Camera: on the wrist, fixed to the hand. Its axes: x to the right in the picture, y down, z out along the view.
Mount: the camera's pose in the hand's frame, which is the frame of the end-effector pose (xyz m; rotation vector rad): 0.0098 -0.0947 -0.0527 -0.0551 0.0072 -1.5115
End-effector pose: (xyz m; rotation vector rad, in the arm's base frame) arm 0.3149 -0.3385 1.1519 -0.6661 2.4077 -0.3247
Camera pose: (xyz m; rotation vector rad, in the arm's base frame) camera 0.3118 -0.4199 1.2240 -2.3668 1.4338 -0.8061
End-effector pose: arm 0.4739 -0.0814 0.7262 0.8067 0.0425 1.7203
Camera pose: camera 0.5251 -0.0225 0.6503 0.4532 0.4772 0.2831
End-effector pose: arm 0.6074 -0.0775 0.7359 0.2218 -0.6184 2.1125
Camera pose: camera 0.6821 0.0011 0.7271 0.4583 -0.2887 0.6336
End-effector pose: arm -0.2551 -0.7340 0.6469 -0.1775 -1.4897 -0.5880
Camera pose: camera -0.2535 -0.8412 0.6284 1.0050 -1.3925 -1.7930
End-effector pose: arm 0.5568 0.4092 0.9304 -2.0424 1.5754 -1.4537
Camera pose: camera 0.5766 0.4619 1.0235 2.3060 0.1952 1.0854
